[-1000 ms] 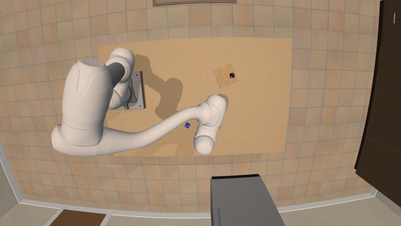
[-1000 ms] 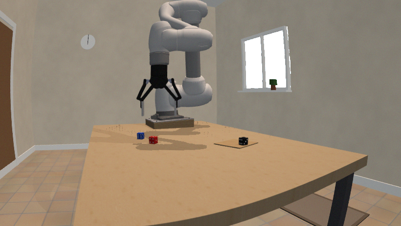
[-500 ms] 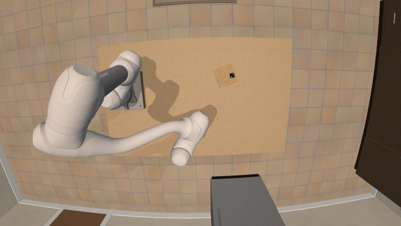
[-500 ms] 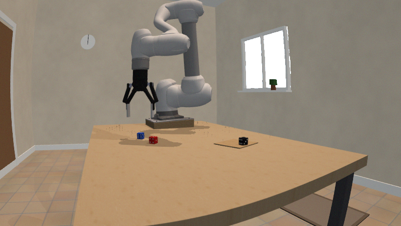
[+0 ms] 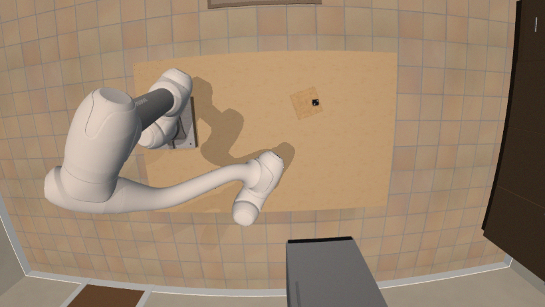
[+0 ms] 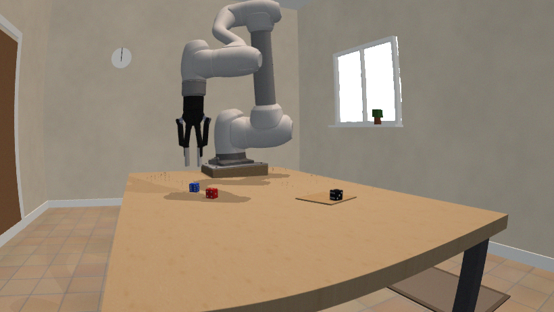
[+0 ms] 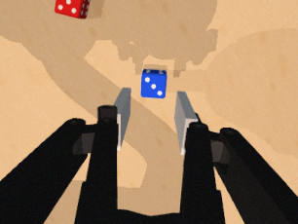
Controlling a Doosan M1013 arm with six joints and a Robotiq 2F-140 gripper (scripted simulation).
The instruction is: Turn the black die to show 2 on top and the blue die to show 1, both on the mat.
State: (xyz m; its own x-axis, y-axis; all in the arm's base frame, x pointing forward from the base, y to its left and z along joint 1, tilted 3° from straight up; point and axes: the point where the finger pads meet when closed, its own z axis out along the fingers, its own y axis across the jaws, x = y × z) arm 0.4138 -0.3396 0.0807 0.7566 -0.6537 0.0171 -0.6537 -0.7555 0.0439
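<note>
My hand is 110 mm above the blue die. Also, from my hand: red die: 130 mm ahead, 20 mm to the left, 110 mm below; then black die: 390 mm ahead, 310 mm to the left, 100 mm below; then cork mat: 340 mm ahead, 310 mm to the left, 120 mm below.
</note>
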